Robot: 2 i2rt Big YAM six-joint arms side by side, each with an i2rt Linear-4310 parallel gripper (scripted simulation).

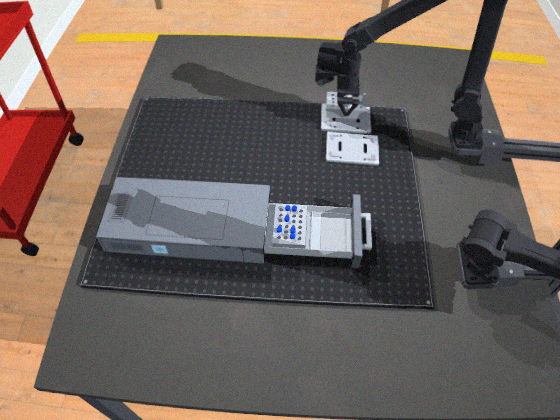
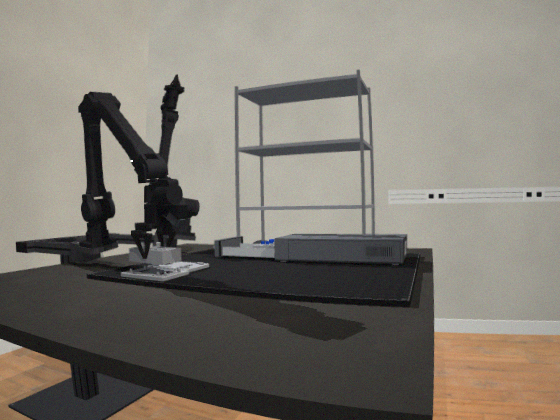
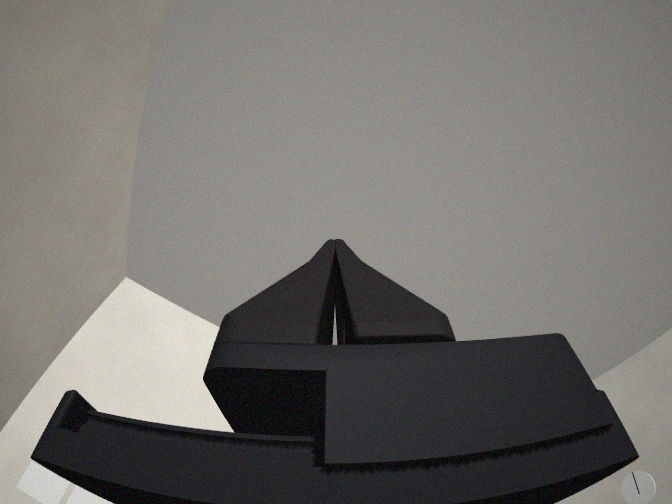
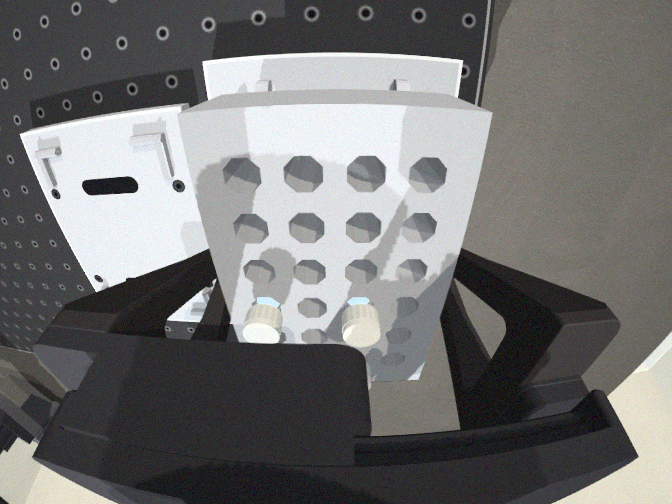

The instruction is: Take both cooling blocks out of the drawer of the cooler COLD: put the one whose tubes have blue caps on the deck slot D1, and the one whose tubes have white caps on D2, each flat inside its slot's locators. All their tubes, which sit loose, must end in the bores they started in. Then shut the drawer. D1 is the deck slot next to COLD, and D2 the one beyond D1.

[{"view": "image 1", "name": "cooler COLD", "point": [214, 221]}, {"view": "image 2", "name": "right gripper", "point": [154, 256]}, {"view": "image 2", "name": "cooler COLD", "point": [341, 248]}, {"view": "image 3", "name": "left gripper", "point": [334, 251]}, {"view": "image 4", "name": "right gripper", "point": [335, 251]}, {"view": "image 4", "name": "slot D1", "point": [116, 236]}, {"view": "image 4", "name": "slot D2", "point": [329, 72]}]
